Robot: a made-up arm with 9 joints. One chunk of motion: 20 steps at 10 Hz.
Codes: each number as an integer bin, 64 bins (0 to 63) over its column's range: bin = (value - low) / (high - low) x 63, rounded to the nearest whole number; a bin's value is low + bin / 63 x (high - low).
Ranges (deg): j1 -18..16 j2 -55..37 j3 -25..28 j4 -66..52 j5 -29..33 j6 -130..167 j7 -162..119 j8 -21..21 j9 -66..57
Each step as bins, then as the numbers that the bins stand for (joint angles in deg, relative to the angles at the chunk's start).
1 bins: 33 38 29 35 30 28 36 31 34
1 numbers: -0.19 0.49 -0.60 -0.44 0.52 2.00 -1.43 -0.33 0.38
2 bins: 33 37 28 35 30 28 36 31 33
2 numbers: -0.19 -0.97 -1.44 -0.44 0.52 2.00 -1.43 -0.33 -1.57
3 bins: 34 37 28 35 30 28 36 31 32
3 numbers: 0.35 -0.97 -1.44 -0.44 0.52 2.00 -1.43 -0.33 -3.52
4 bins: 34 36 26 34 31 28 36 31 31
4 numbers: 0.35 -2.43 -3.13 -2.32 1.51 2.00 -1.43 -0.33 -5.48
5 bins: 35 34 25 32 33 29 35 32 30
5 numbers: 0.89 -5.35 -3.97 -6.06 3.48 6.71 -5.89 0.33 -7.43
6 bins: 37 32 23 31 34 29 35 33 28
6 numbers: 1.97 -8.27 -5.65 -7.94 4.46 6.71 -5.89 1.00 -11.33
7 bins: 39 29 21 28 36 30 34 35 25
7 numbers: 3.05 -12.65 -7.33 -13.56 6.43 11.43 -10.35 2.33 -17.19
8 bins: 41 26 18 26 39 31 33 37 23
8 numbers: 4.13 -17.03 -9.86 -17.30 9.38 16.14 -14.81 3.67 -21.10
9 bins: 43 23 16 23 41 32 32 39 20
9 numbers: 5.21 -21.41 -11.54 -22.92 11.35 20.86 -19.27 5.00 -26.95
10 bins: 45 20 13 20 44 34 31 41 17
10 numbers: 6.29 -25.79 -14.06 -28.54 14.30 30.29 -23.73 6.33 -32.81
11 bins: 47 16 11 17 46 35 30 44 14
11 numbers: 7.37 -31.63 -15.75 -34.16 16.27 35.00 -28.19 8.33 -38.67
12 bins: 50 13 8 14 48 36 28 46 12
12 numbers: 8.98 -36.02 -18.27 -39.78 18.24 39.71 -37.11 9.67 -42.57
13 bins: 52 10 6 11 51 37 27 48 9
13 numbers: 10.06 -40.40 -19.95 -45.40 21.19 44.43 -41.57 11.00 -48.43
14 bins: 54 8 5 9 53 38 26 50 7
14 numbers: 11.14 -43.32 -20.79 -49.14 23.16 49.14 -46.03 12.33 -52.33
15 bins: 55 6 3 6 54 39 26 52 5
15 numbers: 11.68 -46.24 -22.48 -54.76 24.14 53.86 -46.03 13.67 -56.24
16 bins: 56 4 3 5 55 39 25 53 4
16 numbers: 12.22 -49.16 -22.48 -56.63 25.13 53.86 -50.49 14.33 -58.19
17 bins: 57 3 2 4 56 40 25 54 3
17 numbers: 12.76 -50.62 -23.32 -58.51 26.11 58.57 -50.49 15.00 -60.14
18 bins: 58 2 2 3 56 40 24 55 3
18 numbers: 13.30 -52.08 -23.32 -60.38 26.11 58.57 -54.95 15.67 -60.14
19 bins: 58 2 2 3 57 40 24 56 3
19 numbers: 13.30 -52.08 -23.32 -60.38 27.10 58.57 -54.95 16.33 -60.14
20 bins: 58 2 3 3 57 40 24 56 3
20 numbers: 13.30 -52.08 -22.48 -60.38 27.10 58.57 -54.95 16.33 -60.14
